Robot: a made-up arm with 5 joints. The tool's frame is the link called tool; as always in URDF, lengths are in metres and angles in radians.
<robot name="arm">
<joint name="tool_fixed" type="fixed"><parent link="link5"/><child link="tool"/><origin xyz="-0.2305 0.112 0.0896" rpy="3.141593 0 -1.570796"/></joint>
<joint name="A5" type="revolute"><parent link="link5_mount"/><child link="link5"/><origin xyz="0.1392 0.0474 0.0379" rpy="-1.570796 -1.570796 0"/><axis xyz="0 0 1"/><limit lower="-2.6" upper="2.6" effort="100" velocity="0.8"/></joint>
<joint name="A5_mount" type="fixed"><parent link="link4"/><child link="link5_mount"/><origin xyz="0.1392 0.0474 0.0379"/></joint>
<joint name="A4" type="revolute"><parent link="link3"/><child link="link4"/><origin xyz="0.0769 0.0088 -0.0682" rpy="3.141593 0 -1.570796"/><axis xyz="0 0 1"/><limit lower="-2.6" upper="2.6" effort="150" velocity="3.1"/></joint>
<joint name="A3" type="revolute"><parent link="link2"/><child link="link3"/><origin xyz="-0.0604 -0.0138 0.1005" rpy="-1.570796 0 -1.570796"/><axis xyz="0 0 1"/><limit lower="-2.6" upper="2.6" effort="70" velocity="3.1"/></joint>
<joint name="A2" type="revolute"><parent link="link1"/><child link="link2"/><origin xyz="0.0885 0.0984 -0.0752" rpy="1.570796 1.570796 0"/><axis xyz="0 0 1"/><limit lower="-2.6" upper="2.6" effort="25" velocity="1.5"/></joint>
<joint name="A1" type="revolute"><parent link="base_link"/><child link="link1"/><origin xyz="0 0 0.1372" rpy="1.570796 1.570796 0"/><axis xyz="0 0 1"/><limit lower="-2.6" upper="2.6" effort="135" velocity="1.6"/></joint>
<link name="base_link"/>
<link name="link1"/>
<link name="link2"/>
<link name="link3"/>
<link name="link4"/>
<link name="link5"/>
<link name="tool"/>
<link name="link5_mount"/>
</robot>
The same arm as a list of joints. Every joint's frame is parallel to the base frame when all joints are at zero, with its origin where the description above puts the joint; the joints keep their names.
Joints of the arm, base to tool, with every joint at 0 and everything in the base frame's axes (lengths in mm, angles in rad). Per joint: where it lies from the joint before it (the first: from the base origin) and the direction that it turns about. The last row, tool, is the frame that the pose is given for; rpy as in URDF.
A1: offset 0 0 137.2 axis 0 -1 0
A2: offset 98.4 75.2 -88.5 axis -1 0 0
A3: offset -100.5 -60.4 13.8 axis 0 1 0
A4: offset 8.8 -68.2 76.9 axis 0 -1 0
A5: offset -278.4 -75.8 -94.8 axis 0 0 -1
tool: offset -112 230.5 -89.6 rpy 0 0 0
Joint limits (rad, base to tool): -2.6..2.6 -2.6..2.6 -2.6..2.6 -2.6..2.6 -2.6..2.6

